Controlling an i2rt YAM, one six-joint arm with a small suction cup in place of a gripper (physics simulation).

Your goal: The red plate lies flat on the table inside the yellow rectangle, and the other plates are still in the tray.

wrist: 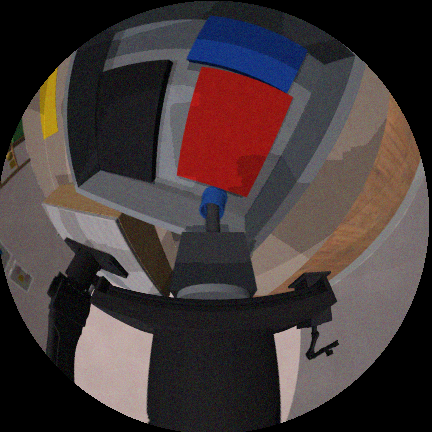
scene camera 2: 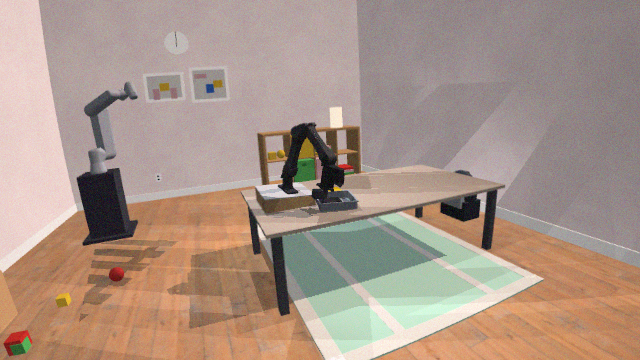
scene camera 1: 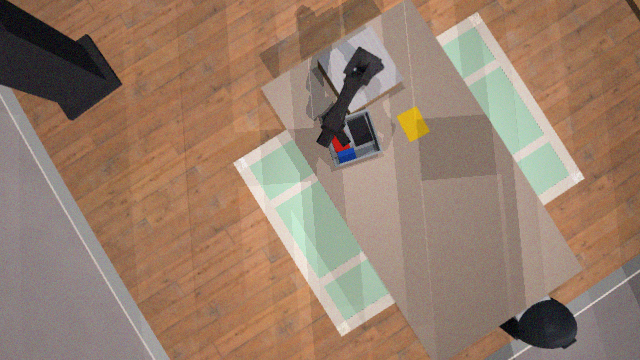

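The red plate lies in the grey tray, at its near left side. A blue plate lies beyond it in the tray and a black plate lies beside it. My suction cup is down inside the tray, and its blue tip rests on the near edge of the red plate. The yellow rectangle is on the table to the right of the tray and has nothing on it.
The arm stands on a wooden block with a white top right behind the tray. The table stretches far beyond the tray. A shelf unit stands behind the table by the wall.
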